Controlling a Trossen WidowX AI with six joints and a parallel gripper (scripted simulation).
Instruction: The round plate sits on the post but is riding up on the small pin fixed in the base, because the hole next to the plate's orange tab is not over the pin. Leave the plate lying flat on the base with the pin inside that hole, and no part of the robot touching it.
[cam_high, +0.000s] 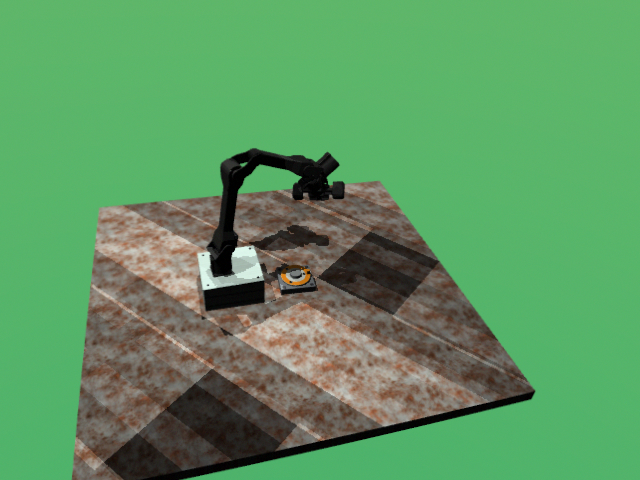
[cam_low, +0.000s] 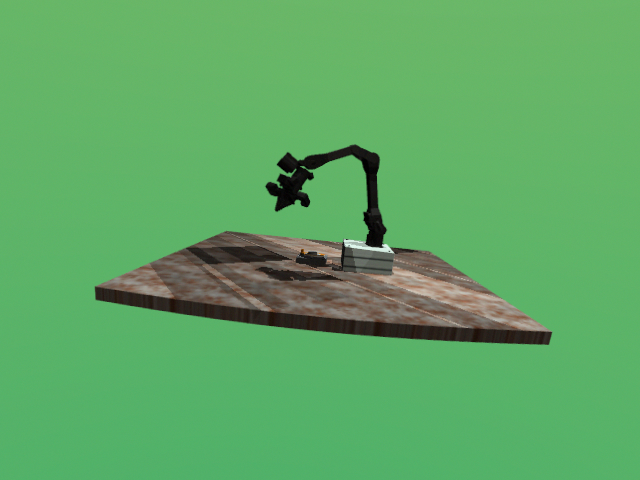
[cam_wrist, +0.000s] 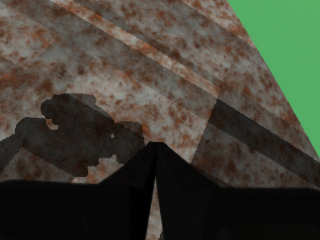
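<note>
Now: the plate 180 mm to the right of my gripper tip, 180 mm below it and 140 mm behind it.
</note>
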